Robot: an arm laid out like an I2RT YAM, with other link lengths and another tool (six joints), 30 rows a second.
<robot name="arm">
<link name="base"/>
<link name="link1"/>
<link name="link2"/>
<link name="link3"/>
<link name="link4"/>
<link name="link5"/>
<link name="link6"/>
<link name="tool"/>
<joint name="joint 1" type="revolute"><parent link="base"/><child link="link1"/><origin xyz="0.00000 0.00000 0.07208" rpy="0.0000 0.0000 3.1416"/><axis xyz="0 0 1"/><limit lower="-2.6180" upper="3.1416"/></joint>
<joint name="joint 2" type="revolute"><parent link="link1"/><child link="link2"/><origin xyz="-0.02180 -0.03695 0.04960" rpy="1.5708 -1.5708 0.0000"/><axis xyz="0 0 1"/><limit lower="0.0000" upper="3.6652"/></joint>
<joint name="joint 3" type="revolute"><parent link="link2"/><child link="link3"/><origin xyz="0.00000 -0.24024 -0.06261" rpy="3.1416 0.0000 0.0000"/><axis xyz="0 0 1"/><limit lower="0.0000" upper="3.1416"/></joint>
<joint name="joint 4" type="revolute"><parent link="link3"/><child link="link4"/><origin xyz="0.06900 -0.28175 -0.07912" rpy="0.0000 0.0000 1.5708"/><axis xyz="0 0 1"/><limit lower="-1.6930" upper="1.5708"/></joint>
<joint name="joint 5" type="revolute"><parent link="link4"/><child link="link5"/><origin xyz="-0.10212 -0.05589 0.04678" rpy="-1.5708 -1.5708 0.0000"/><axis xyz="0 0 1"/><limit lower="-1.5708" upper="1.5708"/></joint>
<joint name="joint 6" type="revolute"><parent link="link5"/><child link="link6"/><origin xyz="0.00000 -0.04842 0.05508" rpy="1.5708 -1.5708 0.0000"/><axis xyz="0 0 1"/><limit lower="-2.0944" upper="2.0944"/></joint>
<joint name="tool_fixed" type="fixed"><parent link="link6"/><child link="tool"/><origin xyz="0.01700 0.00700 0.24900" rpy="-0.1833 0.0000 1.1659"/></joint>
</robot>
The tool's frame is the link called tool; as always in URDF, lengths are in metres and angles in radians.
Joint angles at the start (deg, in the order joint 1, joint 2, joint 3, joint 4, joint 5, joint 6):
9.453, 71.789, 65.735, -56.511, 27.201, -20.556
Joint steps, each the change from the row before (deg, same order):
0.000, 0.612, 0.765, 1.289, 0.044, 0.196
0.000, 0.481, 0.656, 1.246, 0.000, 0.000
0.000, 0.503, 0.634, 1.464, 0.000, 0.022
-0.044, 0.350, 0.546, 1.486, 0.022, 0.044
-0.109, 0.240, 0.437, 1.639, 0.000, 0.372
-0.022, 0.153, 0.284, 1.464, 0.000, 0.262
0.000, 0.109, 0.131, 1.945, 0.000, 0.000
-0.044, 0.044, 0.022, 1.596, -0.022, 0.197
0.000, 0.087, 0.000, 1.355, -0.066, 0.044
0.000, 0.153, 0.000, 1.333, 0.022, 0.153
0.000, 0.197, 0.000, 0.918, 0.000, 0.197
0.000, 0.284, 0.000, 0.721, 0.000, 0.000
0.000, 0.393, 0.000, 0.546, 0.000, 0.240
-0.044, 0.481, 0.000, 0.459, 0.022, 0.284
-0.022, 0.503, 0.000, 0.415, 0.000, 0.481
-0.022, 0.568, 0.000, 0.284, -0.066, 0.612
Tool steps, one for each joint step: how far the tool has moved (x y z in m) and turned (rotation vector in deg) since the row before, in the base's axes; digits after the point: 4 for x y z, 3 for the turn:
0.0105, 0.0016, 0.0056, 0.294, -1.504, -0.174
0.0098, 0.0016, 0.0056, 0.233, -1.402, 0.000
0.0108, 0.0018, 0.0061, 0.274, -1.582, -0.017
0.0104, 0.0013, 0.0068, 0.282, -1.679, -0.089
0.0106, 0.0010, 0.0074, 0.511, -1.949, -0.382
0.0089, 0.0014, 0.0064, 0.413, -1.670, -0.210
0.0106, 0.0017, 0.0075, 0.317, -1.941, 0.000
0.0081, 0.0011, 0.0060, 0.395, -1.622, -0.165
0.0068, 0.0014, 0.0046, 0.281, -1.259, 0.014
0.0065, 0.0010, 0.0043, 0.275, -1.222, -0.115
0.0044, 0.0008, 0.0022, 0.249, -0.781, -0.127
0.0034, 0.0006, 0.0007, 0.070, -0.431, 0.000
0.0026, 0.0005, -0.0009, 0.189, -0.235, -0.153
0.0021, -0.0001, -0.0020, 0.176, -0.081, -0.240
0.0019, 0.0003, -0.0024, 0.316, -0.083, -0.328
0.0013, 0.0005, -0.0037, 0.420, 0.072, -0.367

